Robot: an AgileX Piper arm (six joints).
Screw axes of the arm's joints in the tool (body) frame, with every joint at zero. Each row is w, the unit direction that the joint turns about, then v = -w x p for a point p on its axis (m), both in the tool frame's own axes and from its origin. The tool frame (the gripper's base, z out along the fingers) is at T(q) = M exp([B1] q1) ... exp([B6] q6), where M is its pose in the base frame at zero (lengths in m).
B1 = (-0.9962, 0, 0.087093, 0.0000, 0.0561, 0.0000)
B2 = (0, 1, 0, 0.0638, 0.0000, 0.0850)
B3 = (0, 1, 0, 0.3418, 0.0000, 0.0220)
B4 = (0, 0, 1, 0.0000, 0.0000, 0.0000)
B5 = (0, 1, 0, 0.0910, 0.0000, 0.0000)
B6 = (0, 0, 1, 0.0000, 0.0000, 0.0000)
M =
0.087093 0 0.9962 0.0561
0 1 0 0.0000
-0.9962 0 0.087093 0.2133
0 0 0 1
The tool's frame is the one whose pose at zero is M.
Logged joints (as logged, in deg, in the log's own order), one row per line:
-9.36 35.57 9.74 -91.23 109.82 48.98
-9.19 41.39 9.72 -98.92 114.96 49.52
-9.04 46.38 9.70 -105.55 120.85 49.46
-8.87 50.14 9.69 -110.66 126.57 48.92
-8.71 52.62 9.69 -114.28 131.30 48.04
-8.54 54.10 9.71 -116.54 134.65 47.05
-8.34 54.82 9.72 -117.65 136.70 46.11
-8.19 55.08 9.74 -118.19 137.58 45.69
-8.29 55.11 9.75 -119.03 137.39 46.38
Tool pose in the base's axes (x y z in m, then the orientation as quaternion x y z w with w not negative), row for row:
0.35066 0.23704 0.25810 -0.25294 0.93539 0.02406 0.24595
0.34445 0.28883 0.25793 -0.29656 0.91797 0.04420 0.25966
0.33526 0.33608 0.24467 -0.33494 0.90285 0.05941 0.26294
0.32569 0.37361 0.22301 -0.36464 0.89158 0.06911 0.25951
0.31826 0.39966 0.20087 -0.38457 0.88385 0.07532 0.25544
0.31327 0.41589 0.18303 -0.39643 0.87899 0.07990 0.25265
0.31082 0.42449 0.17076 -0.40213 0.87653 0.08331 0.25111
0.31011 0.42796 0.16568 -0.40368 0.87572 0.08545 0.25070
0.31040 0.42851 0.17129 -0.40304 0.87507 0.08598 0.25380
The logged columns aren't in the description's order. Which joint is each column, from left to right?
Columns, left to right: q4, q1, q6, q3, q2, q5.
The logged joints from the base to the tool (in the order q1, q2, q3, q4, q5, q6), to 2 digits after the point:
35.57 109.82 -91.23 -9.36 48.98 9.74
41.39 114.96 -98.92 -9.19 49.52 9.72
46.38 120.85 -105.55 -9.04 49.46 9.70
50.14 126.57 -110.66 -8.87 48.92 9.69
52.62 131.30 -114.28 -8.71 48.04 9.69
54.10 134.65 -116.54 -8.54 47.05 9.71
54.82 136.70 -117.65 -8.34 46.11 9.72
55.08 137.58 -118.19 -8.19 45.69 9.74
55.11 137.39 -119.03 -8.29 46.38 9.75

